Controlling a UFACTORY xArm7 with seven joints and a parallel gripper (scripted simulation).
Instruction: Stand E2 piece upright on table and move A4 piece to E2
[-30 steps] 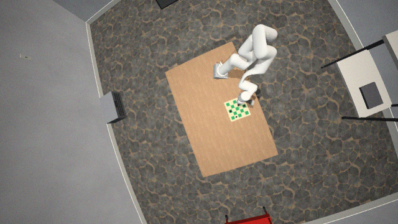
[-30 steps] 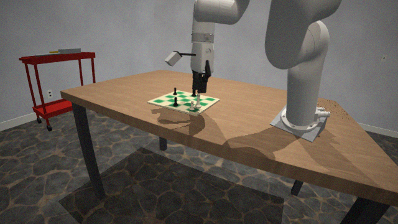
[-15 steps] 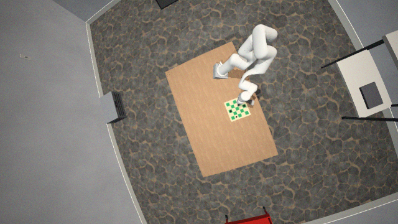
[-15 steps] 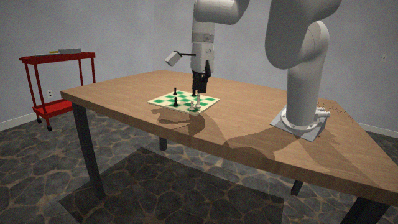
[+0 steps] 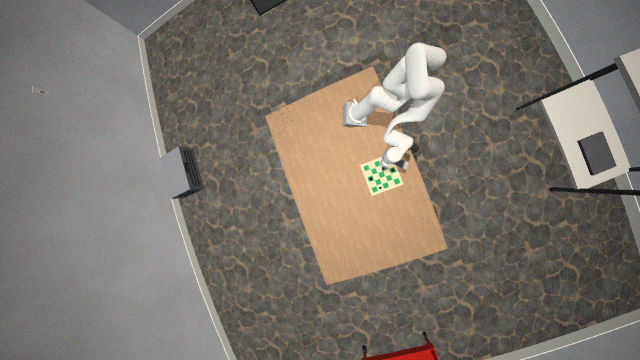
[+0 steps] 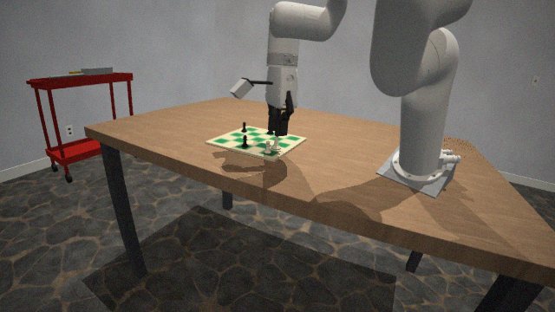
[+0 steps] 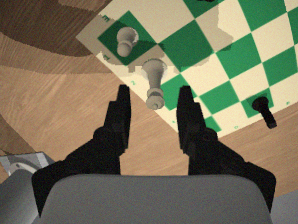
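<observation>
The white piece is 40 mm below my hand. Round my hand: black piece (120 mm to the right, 70 mm ahead, 50 mm below); white pawn (50 mm below, 40 mm to the left, 10 mm ahead); cream chessboard (70 mm ahead, 60 mm below, 50 mm to the right).
</observation>
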